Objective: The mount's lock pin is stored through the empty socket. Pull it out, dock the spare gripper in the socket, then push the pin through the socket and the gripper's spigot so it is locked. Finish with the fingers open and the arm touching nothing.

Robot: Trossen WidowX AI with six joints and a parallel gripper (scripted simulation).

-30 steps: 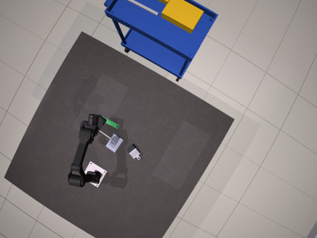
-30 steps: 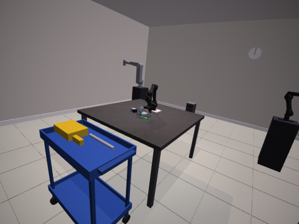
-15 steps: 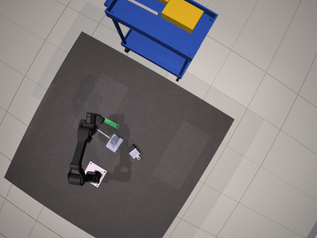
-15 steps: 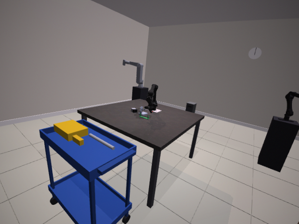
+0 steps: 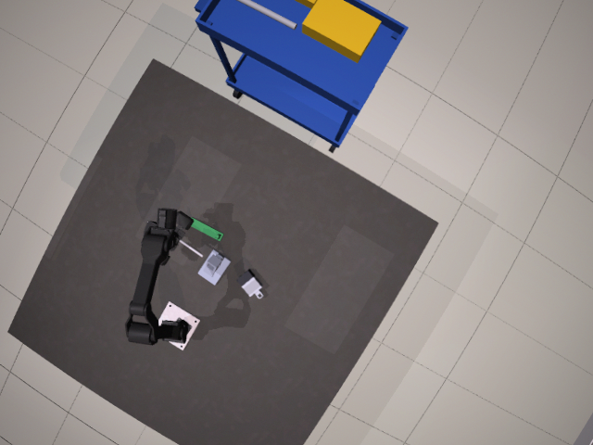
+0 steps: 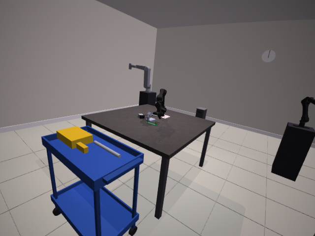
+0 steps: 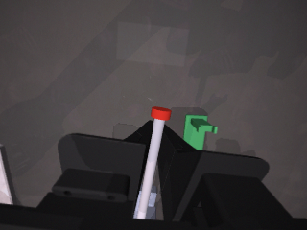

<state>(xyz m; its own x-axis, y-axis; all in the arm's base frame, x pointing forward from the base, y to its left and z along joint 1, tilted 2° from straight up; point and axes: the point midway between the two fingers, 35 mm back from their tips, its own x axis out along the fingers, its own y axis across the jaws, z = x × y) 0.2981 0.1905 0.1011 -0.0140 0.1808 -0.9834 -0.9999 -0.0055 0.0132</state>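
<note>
My gripper tip is 7 cm short of the green flat bracket, 6 cm to the left of it and 4 cm above it. Round my gripper tip: spare gripper 33 cm to the right, 5 cm below; grey mount 1 cm behind, 17 cm to the right, 1 cm below.
</note>
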